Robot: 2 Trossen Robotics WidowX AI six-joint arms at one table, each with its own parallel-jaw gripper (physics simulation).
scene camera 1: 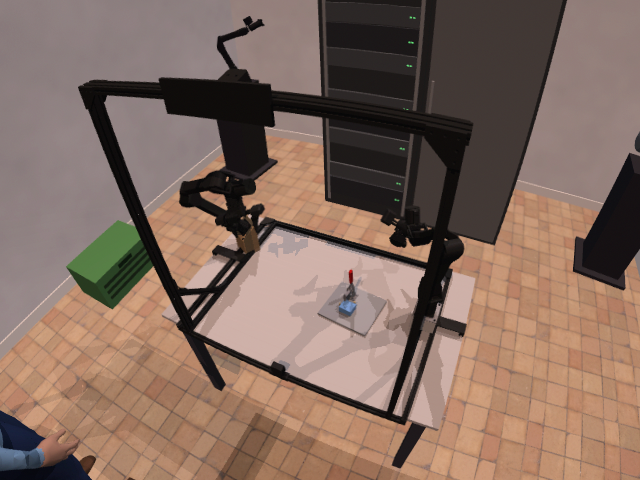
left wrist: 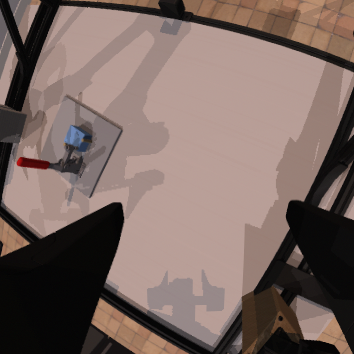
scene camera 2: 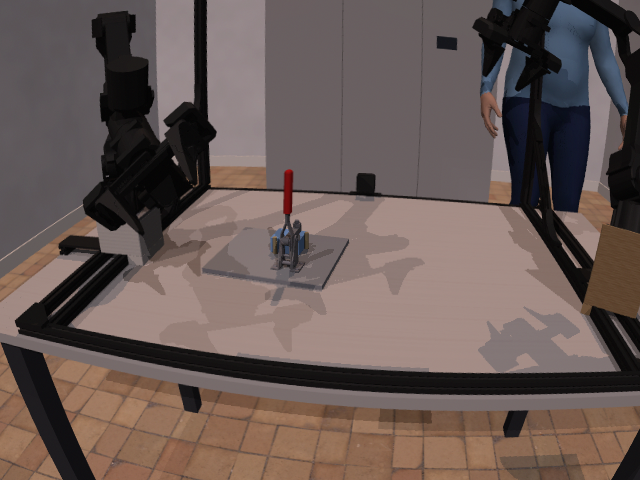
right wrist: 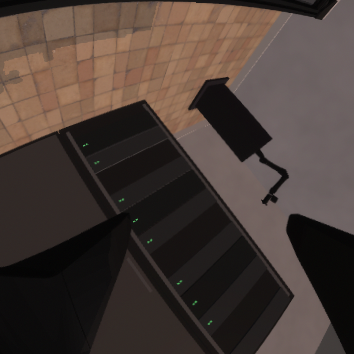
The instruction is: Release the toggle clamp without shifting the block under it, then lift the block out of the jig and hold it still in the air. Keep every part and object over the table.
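Frame: origin at the left arm's base, x ahead, y left, z up, level; millimetres.
Seen in the pictures: left gripper, fingertip midpoint: point(scene camera 1: 247, 235) point(left wrist: 205, 210) point(scene camera 2: 500, 83); right gripper, fingertip midpoint: point(scene camera 1: 392, 219) point(scene camera 2: 166, 208) point(right wrist: 209, 222); left arm's base at its link origin: point(scene camera 1: 244, 227) point(left wrist: 277, 352) point(scene camera 2: 627, 241); right arm's base at its link origin: point(scene camera 1: 427, 309).
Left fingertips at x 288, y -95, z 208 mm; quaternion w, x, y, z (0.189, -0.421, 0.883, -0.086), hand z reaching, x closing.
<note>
Offsets run from my left fingertips to a thing's top centre. "spot": to the spot under its first point.
A toggle clamp {dx +268, dy +275, dz -161 mm} point(scene camera 1: 350, 285) with an upright red handle {spot: dx +254, dy +299, dz -194 mm} point(scene camera 2: 288, 190) stands on a grey jig plate point(scene camera 1: 352, 310) right of the table's middle. Its arm reaches over a small blue block {spot: dx +320, dy +236, dz -304 mm} point(scene camera 1: 348, 308) seated in the jig. The block {spot: dx +294, dy +234, dz -304 mm} point(left wrist: 77, 138) and the clamp's handle {spot: dx +256, dy +288, dz -195 mm} point(left wrist: 33, 163) also show at the left of the left wrist view. My left gripper point(scene camera 1: 255, 212) is open and empty, high above the table's far left corner. My right gripper point(scene camera 1: 391, 228) is open and empty at the far right corner and points away from the table. Both are far from the clamp.
A black gantry frame point(scene camera 1: 280, 107) spans the table, with rails along its edges. A brown piece point(scene camera 1: 248, 239) sits by the left arm's base. A server rack point(scene camera 1: 370, 105) stands behind, a green box point(scene camera 1: 110, 269) on the floor at left, and a person point(scene camera 2: 525, 105) beyond the table.
</note>
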